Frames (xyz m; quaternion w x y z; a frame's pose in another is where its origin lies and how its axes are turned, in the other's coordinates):
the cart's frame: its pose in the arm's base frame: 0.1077 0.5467 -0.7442 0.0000 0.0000 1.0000 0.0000
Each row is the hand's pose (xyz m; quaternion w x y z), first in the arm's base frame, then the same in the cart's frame.
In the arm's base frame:
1: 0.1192 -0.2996 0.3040 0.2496 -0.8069 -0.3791 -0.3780
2: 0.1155 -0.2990 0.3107 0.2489 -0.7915 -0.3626 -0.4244
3: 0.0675 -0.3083 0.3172 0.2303 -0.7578 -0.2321 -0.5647
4: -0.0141 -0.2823 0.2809 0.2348 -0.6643 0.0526 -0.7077
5: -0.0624 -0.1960 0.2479 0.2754 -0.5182 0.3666 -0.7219
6: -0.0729 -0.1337 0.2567 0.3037 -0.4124 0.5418 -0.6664
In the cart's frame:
1: -0.0115 -0.8463 -1.0482 0.3791 -0.3780 0.2496 0.8069
2: -0.0078 -0.8457 -1.0549 0.3626 -0.4244 0.2489 0.7915
3: 0.0402 -0.8550 -1.0614 0.2321 -0.5647 0.2303 0.7578
4: 0.1218 -0.8290 -1.0251 0.0526 0.7077 -0.2348 -0.6643
5: 0.1701 -0.7427 -0.9921 0.3666 0.7219 -0.2754 -0.5182
6: 0.1806 -0.6804 -1.0009 0.5418 0.6664 -0.3037 -0.4124

